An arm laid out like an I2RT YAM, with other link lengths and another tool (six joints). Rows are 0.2 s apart.
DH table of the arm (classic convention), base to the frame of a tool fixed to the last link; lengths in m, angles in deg. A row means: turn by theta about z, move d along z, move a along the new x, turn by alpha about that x. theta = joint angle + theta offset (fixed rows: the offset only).
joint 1: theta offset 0, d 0.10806, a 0.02, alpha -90
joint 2: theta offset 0, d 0, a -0.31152, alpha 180
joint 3: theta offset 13.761, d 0, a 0.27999, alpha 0
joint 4: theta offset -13.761, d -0.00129, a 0.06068, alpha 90
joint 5: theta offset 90, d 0.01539, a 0, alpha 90
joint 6: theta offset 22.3, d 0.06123, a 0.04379, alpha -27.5
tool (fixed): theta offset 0, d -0.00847, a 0, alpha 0
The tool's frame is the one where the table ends.
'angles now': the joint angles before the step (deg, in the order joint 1, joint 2, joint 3, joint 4, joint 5, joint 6). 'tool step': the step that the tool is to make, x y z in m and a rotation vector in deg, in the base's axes. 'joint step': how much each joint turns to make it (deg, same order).
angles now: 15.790 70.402 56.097 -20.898 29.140 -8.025
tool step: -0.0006 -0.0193 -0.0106 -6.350 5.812 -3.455
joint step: -3.885 1.073 -1.520 -2.200 2.577 -4.683
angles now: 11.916 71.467 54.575 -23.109 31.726 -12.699
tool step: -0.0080 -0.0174 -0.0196 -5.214 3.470 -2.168
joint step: -3.420 -0.770 -5.144 2.755 2.008 -5.033
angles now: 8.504 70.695 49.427 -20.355 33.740 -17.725
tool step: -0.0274 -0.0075 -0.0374 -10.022 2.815 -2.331
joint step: -0.410 -3.233 -11.910 8.955 7.751 -7.381
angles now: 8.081 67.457 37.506 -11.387 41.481 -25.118
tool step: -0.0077 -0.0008 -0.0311 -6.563 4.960 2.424
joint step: -0.082 0.743 -7.531 7.943 1.973 -8.143
